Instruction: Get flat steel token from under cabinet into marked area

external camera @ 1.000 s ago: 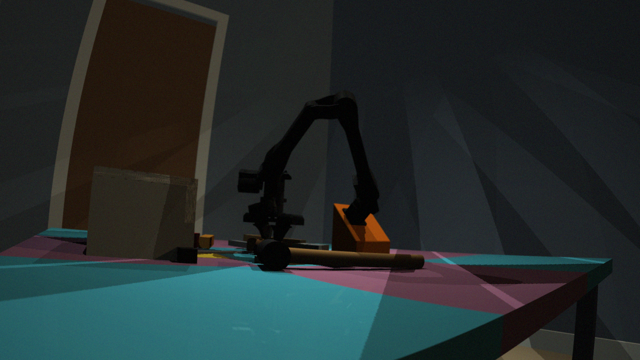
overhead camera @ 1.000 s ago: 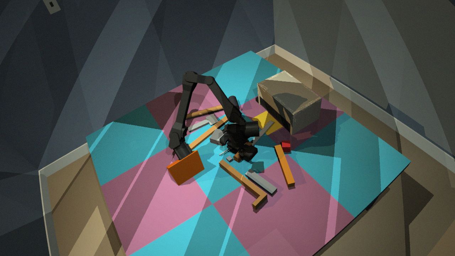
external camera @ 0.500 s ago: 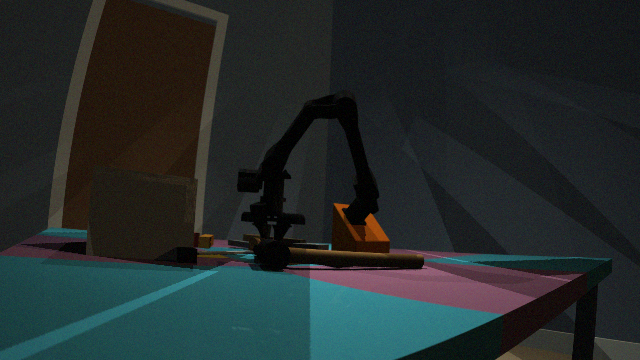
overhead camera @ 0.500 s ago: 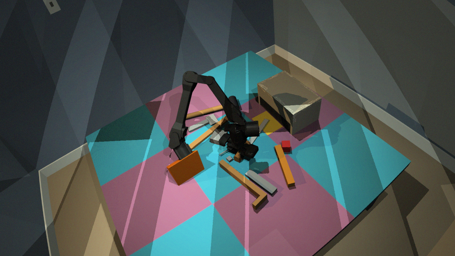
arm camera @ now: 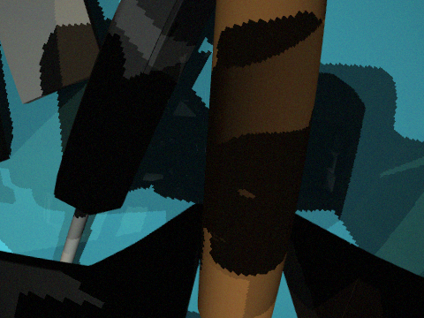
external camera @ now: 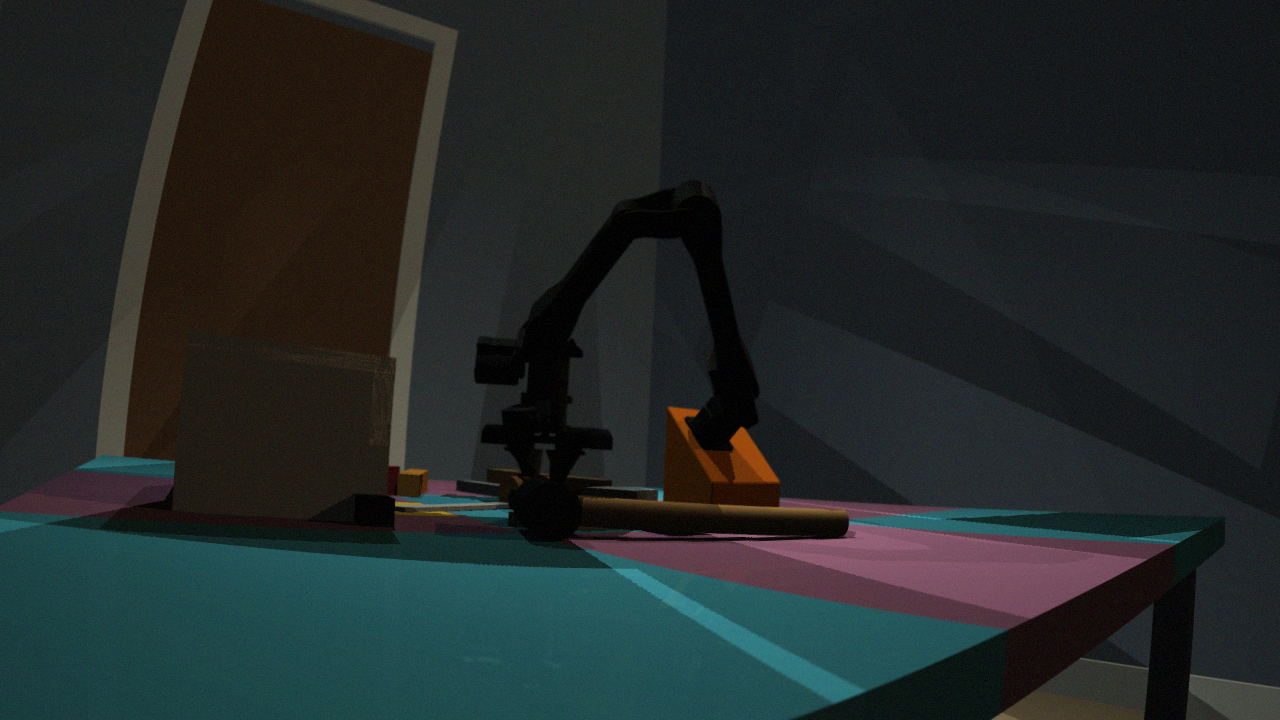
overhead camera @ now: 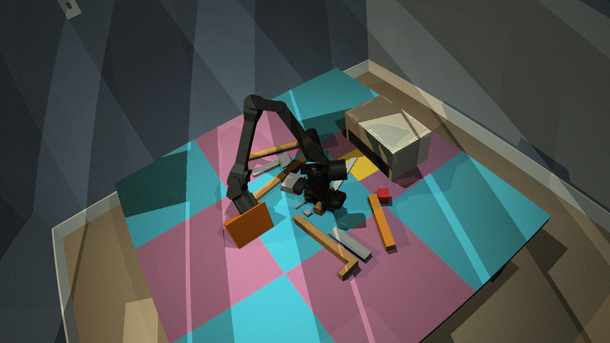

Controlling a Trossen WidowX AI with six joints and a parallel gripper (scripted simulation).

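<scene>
Right now the small grey cube is 5 cm behind my gripper tip and 1 cm to the left of it. The rest, counted from my gripper tip: grey bar 2 cm behind, 19 cm to the right; then screwdriver 1 cm behind, 6 cm to the left; then grey block 2 cm behind, 16 cm to the left, 1 cm above.
</scene>
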